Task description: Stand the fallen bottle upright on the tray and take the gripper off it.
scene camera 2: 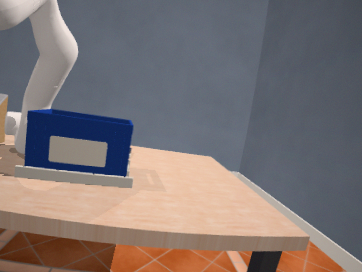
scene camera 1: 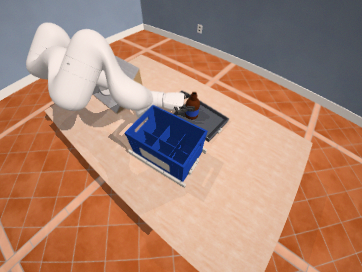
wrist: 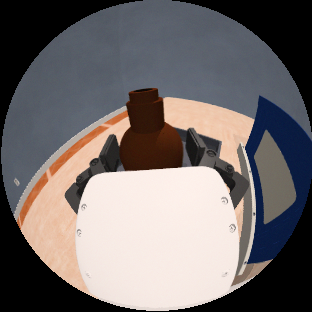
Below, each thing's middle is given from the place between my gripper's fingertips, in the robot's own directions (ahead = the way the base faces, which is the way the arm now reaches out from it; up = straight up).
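Brown bottle (wrist: 149, 142): my hand is 10 mm past it and 20 mm above it.
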